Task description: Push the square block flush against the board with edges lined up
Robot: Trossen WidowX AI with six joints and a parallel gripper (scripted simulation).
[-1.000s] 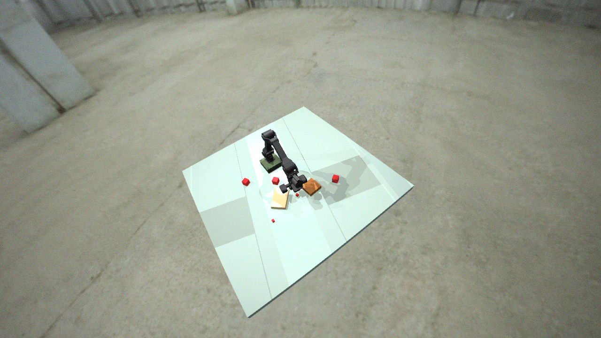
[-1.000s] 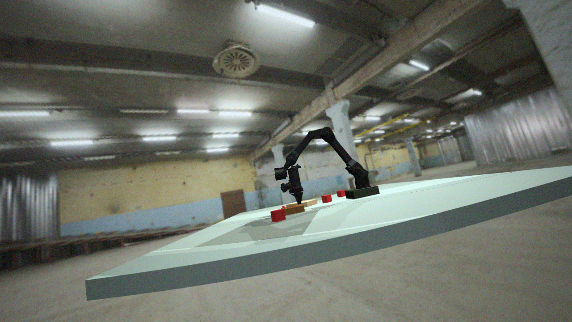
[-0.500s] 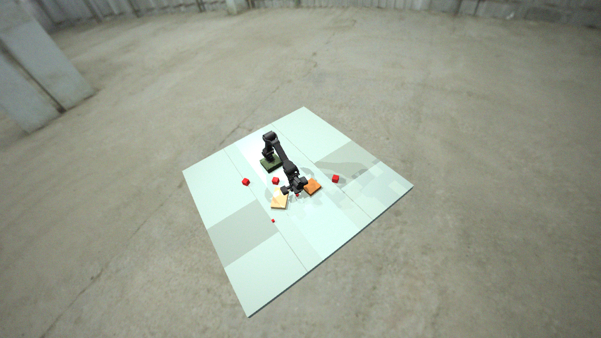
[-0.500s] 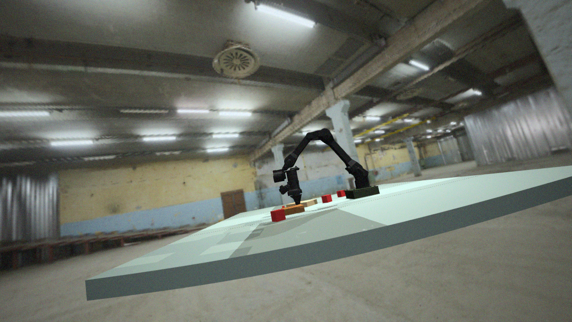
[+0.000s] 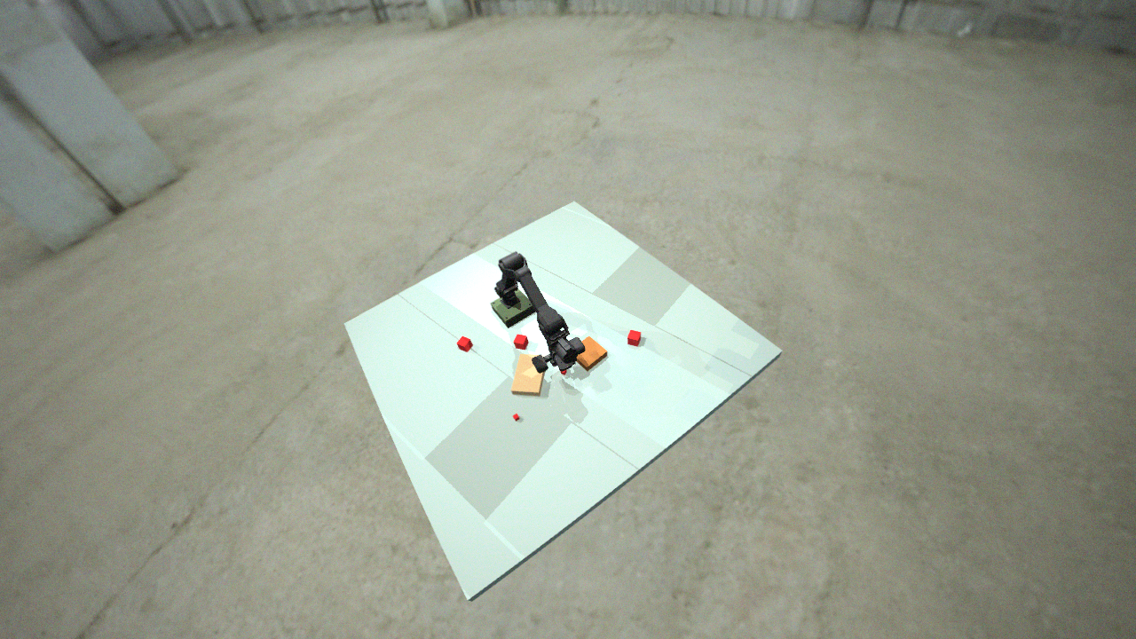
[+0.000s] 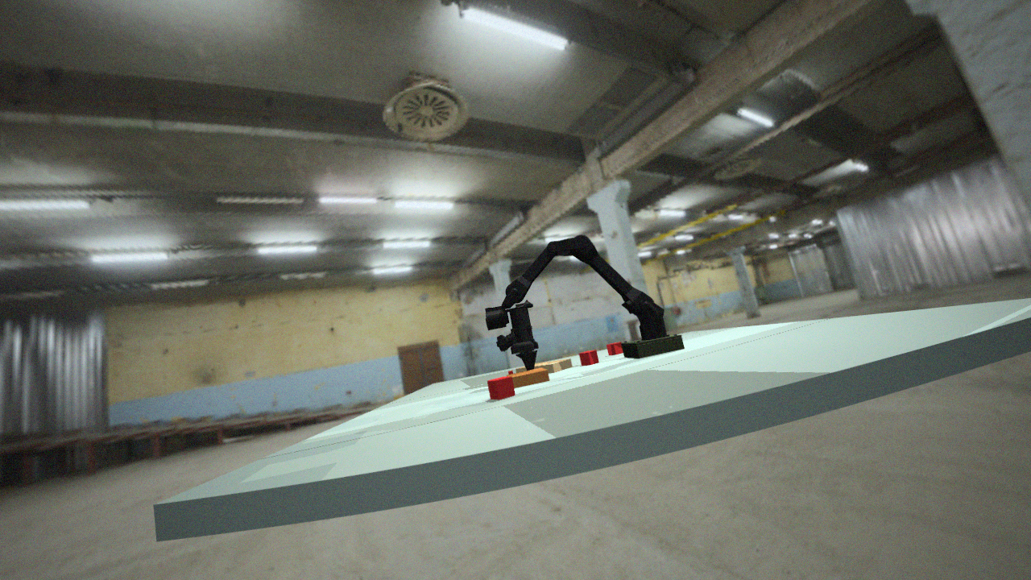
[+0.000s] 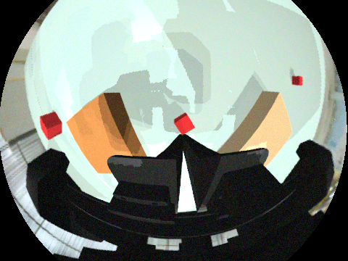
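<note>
The orange square block is 11 cm to the left of my gripper tip, 2 cm ahead of it and 1 cm above it. From my gripper tip the other things lie so: pale wooden board 11 cm to the right, 5 cm behind, 1 cm above.
</note>
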